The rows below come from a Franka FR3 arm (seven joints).
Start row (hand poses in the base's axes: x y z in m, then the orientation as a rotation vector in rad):
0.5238 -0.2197 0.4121 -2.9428 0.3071 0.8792
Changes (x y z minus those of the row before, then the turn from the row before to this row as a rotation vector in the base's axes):
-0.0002 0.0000 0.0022 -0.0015 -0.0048 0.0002
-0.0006 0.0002 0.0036 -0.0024 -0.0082 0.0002
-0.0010 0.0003 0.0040 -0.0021 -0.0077 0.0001
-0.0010 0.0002 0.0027 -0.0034 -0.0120 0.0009
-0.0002 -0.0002 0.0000 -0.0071 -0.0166 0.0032
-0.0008 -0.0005 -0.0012 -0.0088 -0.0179 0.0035
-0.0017 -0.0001 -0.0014 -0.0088 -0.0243 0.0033
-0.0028 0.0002 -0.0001 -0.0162 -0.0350 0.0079
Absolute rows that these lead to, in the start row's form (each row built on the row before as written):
0.5236 -0.2197 0.4143 -2.9459 0.3074 0.8722
0.5230 -0.2195 0.4179 -2.9510 0.3080 0.8602
0.5220 -0.2192 0.4219 -2.9556 0.3086 0.8488
0.5210 -0.2190 0.4246 -2.9630 0.3085 0.8312
0.5208 -0.2192 0.4246 -2.9761 0.3066 0.8071
0.5200 -0.2197 0.4234 -2.9911 0.3051 0.7810
0.5183 -0.2198 0.4220 -3.0076 0.3036 0.7450
0.5155 -0.2196 0.4219 -3.0351 0.2983 0.6930

